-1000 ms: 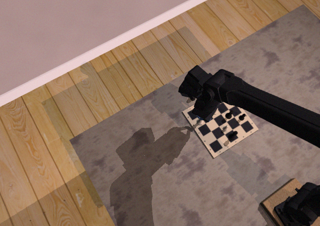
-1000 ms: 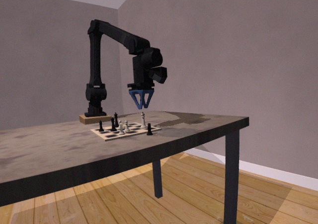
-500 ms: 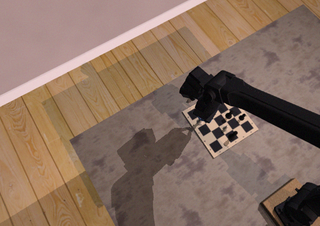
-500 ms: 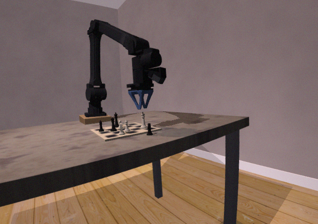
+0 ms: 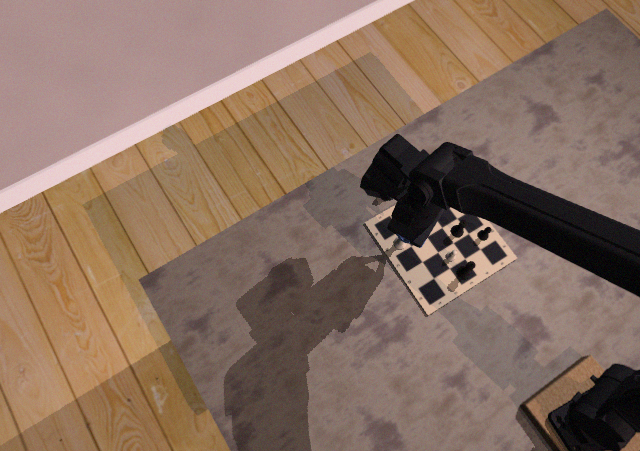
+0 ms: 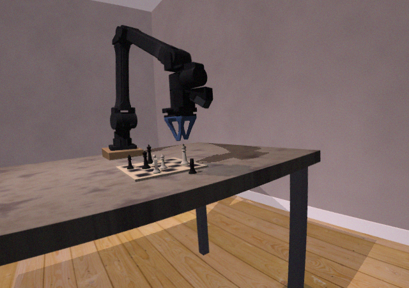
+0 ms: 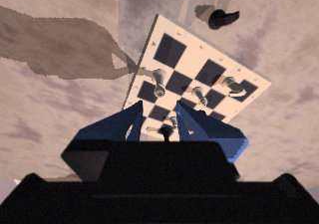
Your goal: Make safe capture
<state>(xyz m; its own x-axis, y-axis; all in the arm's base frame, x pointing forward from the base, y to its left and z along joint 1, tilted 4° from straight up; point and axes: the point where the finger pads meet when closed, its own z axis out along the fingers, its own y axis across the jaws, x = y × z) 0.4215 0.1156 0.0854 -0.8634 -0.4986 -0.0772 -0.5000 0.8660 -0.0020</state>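
Now: the tall white piece 50 mm below my hand. Also, from my hand: black piece 110 mm to the right, 60 mm below, 30 mm behind; then chessboard 90 mm below, 70 mm to the right, 30 mm behind.
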